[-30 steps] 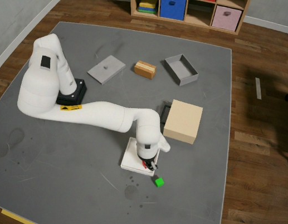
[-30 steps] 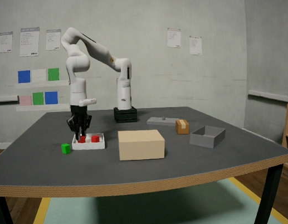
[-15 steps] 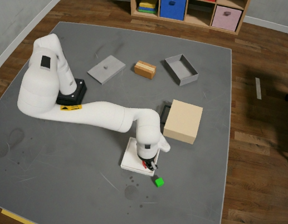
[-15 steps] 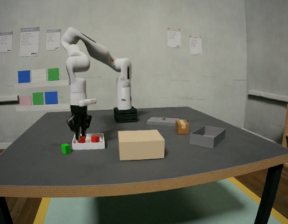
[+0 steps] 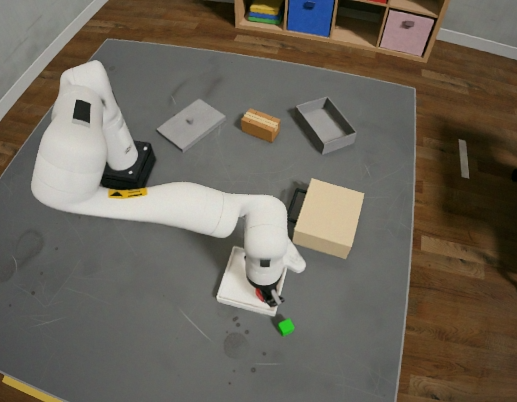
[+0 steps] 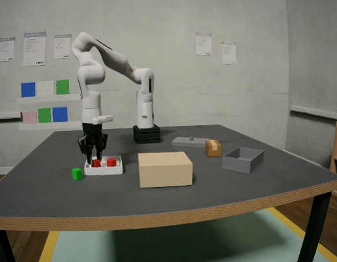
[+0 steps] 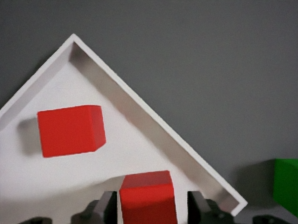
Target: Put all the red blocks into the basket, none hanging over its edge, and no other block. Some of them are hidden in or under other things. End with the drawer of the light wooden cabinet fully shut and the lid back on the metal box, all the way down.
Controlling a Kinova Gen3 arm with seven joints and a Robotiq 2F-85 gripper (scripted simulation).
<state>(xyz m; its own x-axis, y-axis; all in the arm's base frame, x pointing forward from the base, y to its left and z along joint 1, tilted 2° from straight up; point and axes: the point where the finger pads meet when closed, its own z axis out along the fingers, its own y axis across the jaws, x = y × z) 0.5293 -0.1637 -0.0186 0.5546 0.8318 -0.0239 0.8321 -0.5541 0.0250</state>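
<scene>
The lid is 46 cm behind my hand, 41 cm to the left of it and 4 cm below it. Also, from my hand: white basket (4 cm behind, 3 cm to the left, 4 cm below); green block (8 cm ahead, 5 cm to the right, 3 cm below); light wooden cabinet (6 cm ahead, 26 cm to the left, 2 cm below).
</scene>
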